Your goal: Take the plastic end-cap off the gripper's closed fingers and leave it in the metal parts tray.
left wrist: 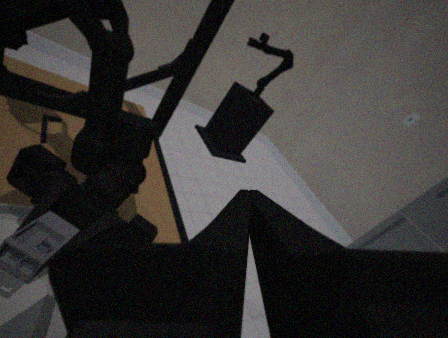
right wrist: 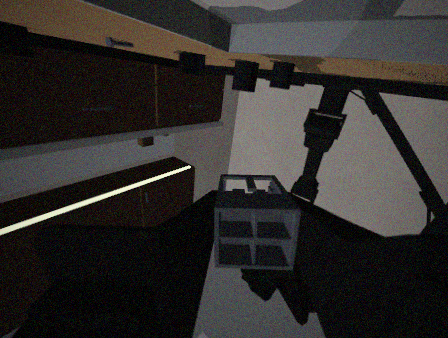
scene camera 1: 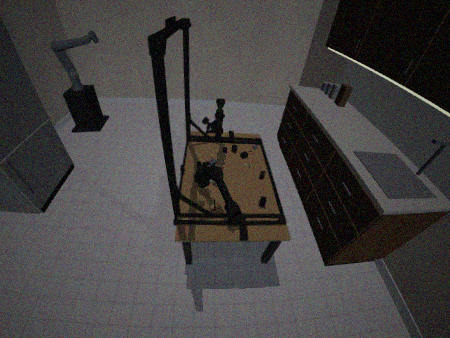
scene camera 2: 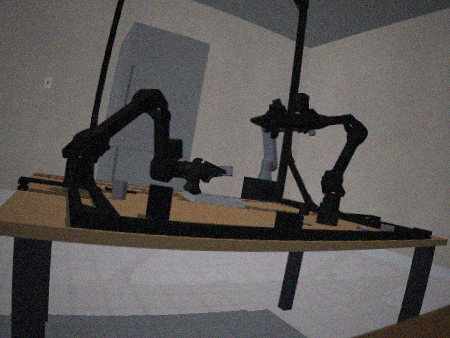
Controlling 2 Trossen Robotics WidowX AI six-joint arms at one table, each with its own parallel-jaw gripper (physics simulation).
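Places are measured from the left arm's base along level axes (x ahead, y left, z up), in millimetres.
Pixels of known places: left gripper, fingertip midpoint: [left wrist: 248, 198] [right wrist: 302, 322] [scene camera 1: 206, 133] [scene camera 2: 250, 120]; right gripper, fingertip midpoint: [left wrist: 30, 253] [right wrist: 249, 198] [scene camera 1: 213, 162] [scene camera 2: 226, 172]; left arm's base at its link origin: [right wrist: 337, 86] [scene camera 1: 217, 137]; right arm's base at its link origin: [scene camera 1: 233, 221] [scene camera 2: 76, 184].
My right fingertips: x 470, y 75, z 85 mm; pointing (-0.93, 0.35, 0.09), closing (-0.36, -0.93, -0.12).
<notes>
For each thing: its top centre in the pictures, then the offset to it from my right fingertips. Level surfaces: height alone.
- plastic end-cap at its top centre: [right wrist: 243, 240] [left wrist: 44, 231] [scene camera 2: 225, 164] 7 mm ahead, 3 mm right, 26 mm up
- metal parts tray at its top centre: [left wrist: 30, 264] [scene camera 2: 213, 195] 34 mm ahead, 2 mm left, 83 mm down
- wooden table at its surface level: 103 mm down
- black L-shaped piece at its top centre: [left wrist: 52, 128] 334 mm ahead, 89 mm left, 96 mm down
- grey block at its top centre: [scene camera 2: 120, 180] 324 mm ahead, 248 mm left, 59 mm down
My right gripper [scene camera 1: 208, 165] [scene camera 2: 222, 171] [right wrist: 249, 198] is shut on the plastic end-cap [scene camera 2: 228, 171] [left wrist: 41, 244] [right wrist: 256, 240], a grey, box-like piece with open square cells. It holds the cap at its fingertips, above the table. The metal parts tray [scene camera 2: 220, 201] [right wrist: 207, 29] is pale grey and low; it lies on the table below and near the right gripper in scene camera 2. The arm hides much of it in scene camera 1. My left gripper [scene camera 1: 205, 120] [scene camera 2: 253, 120] [left wrist: 248, 198] is shut and empty, raised high, apart from the cap and tray.
A tall black frame [scene camera 1: 161, 100] [scene camera 2: 295, 65] stands over the wooden table [scene camera 1: 245, 185]. Dark blocks [scene camera 1: 262, 175] [scene camera 1: 262, 202] and a black L-shaped piece [left wrist: 51, 120] lie on the table. A grey block [scene camera 2: 119, 190] stands at the left in scene camera 2. Another arm's pedestal [scene camera 1: 86, 107] [left wrist: 240, 122] stands beyond.
</notes>
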